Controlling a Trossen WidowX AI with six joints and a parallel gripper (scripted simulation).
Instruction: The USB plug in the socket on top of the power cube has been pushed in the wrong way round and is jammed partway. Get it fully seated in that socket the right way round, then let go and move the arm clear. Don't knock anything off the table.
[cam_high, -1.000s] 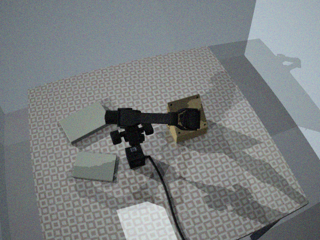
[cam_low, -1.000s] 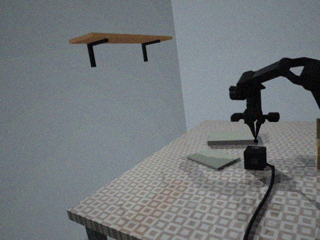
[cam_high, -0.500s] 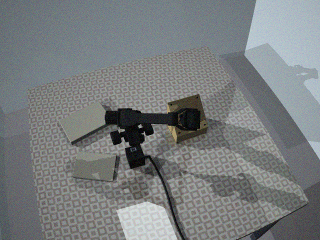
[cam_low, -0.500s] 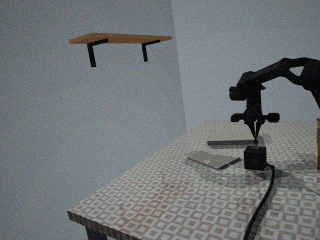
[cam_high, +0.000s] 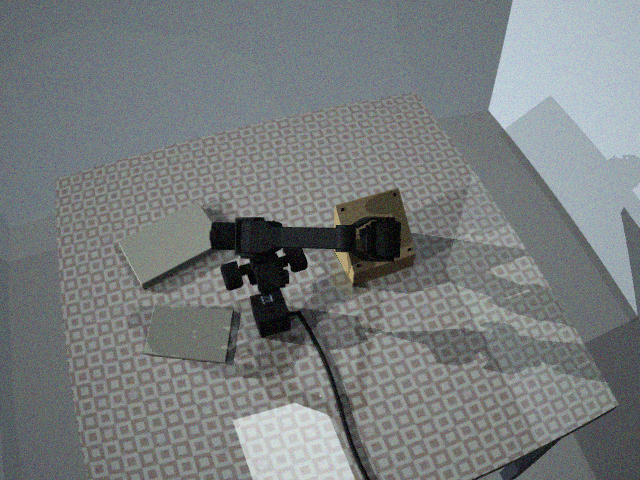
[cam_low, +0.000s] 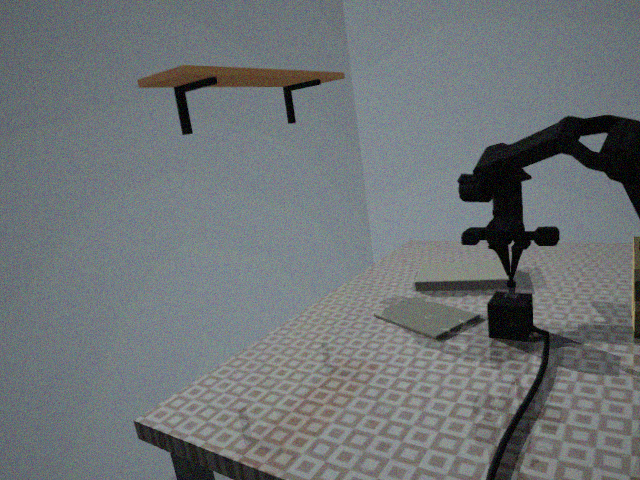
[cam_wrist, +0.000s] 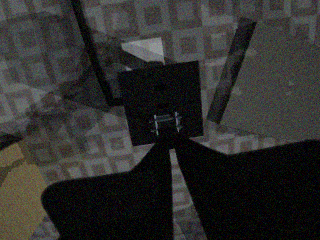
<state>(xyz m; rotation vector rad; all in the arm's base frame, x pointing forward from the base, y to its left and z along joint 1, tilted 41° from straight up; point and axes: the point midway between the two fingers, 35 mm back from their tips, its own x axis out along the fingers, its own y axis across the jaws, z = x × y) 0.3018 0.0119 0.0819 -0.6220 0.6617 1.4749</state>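
My gripper tip is 5 cm above the USB socket. Also, from my gripper tip: USB plug (2 cm below); then pale sheet (21 cm ahead, 12 cm below, 2 cm to the right).
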